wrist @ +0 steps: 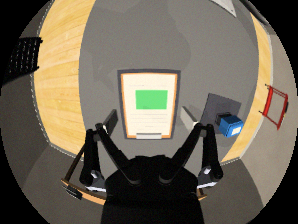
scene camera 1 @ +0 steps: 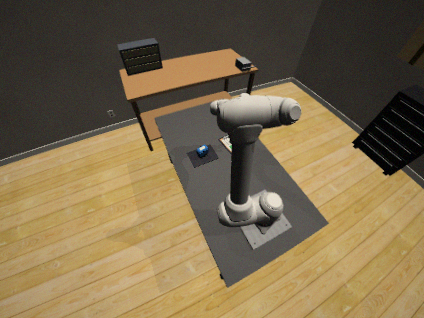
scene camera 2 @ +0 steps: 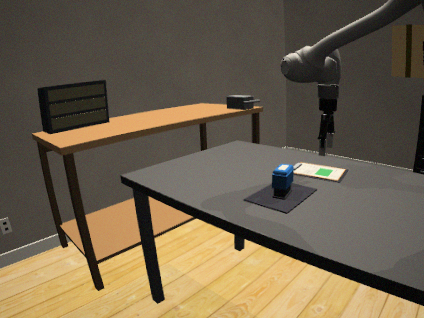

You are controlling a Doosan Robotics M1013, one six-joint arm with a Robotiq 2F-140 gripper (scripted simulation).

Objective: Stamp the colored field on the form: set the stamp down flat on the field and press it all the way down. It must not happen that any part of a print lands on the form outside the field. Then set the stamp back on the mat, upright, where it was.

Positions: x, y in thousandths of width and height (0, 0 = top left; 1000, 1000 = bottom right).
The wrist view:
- my gripper: 502, 507
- form: 498, 440
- dark mat: 723, 467
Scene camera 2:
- my gripper: 768, 476
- form: 744, 539
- dark mat: 706, 608
